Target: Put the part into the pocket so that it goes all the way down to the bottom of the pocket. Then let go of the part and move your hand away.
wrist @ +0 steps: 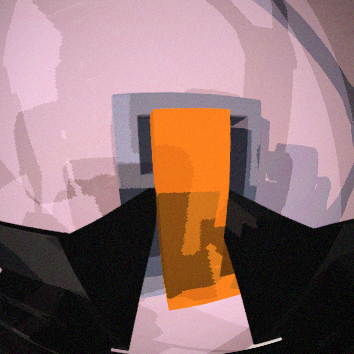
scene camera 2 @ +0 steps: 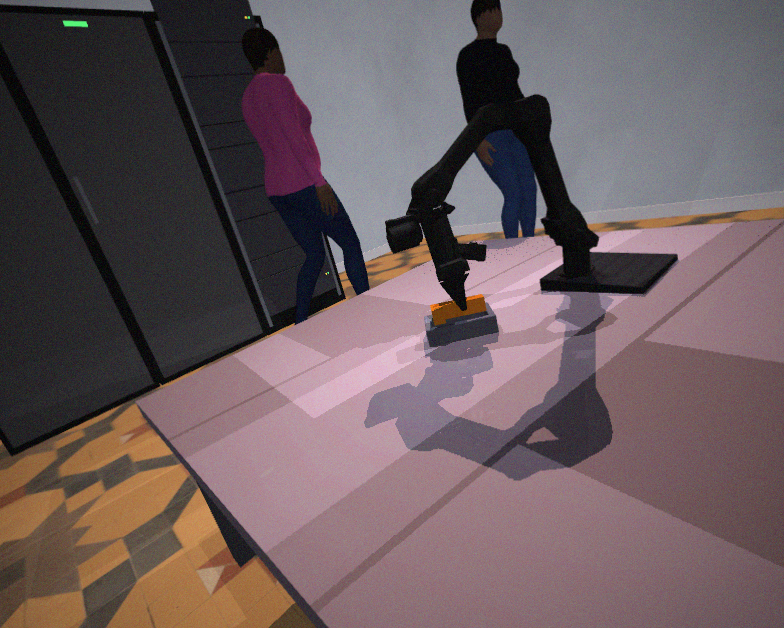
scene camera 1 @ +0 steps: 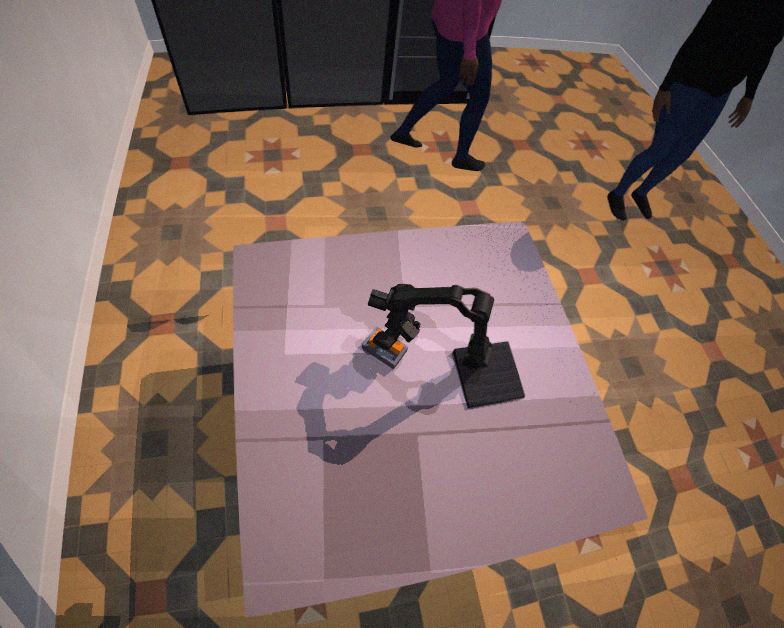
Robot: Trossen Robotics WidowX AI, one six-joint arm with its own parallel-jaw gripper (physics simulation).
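Frame: origin at the arm's base, x back, y left, z down, level; metres.
Where they show: gripper, fingertip midpoint: (wrist: 186,195) (scene camera 2: 464,310); arm's base, link origin: (scene camera 2: 576,271) (scene camera 1: 475,360).
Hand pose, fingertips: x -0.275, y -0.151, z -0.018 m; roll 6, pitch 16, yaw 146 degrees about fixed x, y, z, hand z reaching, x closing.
Things, the pixels of their top centre, and the offset from my fingertips. Level surfaces: height alone.
- orange part, top centre: (wrist: 231,236) (scene camera 2: 456,300) (scene camera 1: 386,342) dx -0.017, dy -0.002, dz -0.028 m
- grey pocket block, top centre: (wrist: 198,213) (scene camera 2: 457,315) (scene camera 1: 385,345) dx -0.017, dy -0.007, dz +0.005 m
- pinkish table, surface height: dz +0.042 m
The orange part (scene camera 1: 396,347) (scene camera 2: 446,312) (wrist: 190,150) is long and blocky. It stands out above the rim of the grey pocket block (scene camera 1: 391,357) (scene camera 2: 463,331) (wrist: 185,100). In the wrist view dark gaps of the pocket show on both sides of the part, and its near end reaches over the block's near end. The part's underside and the pocket floor are hidden, so its depth cannot be told. My gripper (scene camera 1: 384,342) (scene camera 2: 463,306) (wrist: 186,195) is shut on the orange part, with a finger on each long side, low over the block.
The block stands on a pinkish table (scene camera 1: 523,471) (scene camera 2: 654,523). The arm's black base plate (scene camera 1: 494,379) (scene camera 2: 628,271) is to the right of the block. Two people (scene camera 1: 464,39) (scene camera 2: 281,130) (scene camera 1: 713,58) (scene camera 2: 487,78) and dark cabinets (scene camera 1: 333,52) (scene camera 2: 117,163) are beyond the table.
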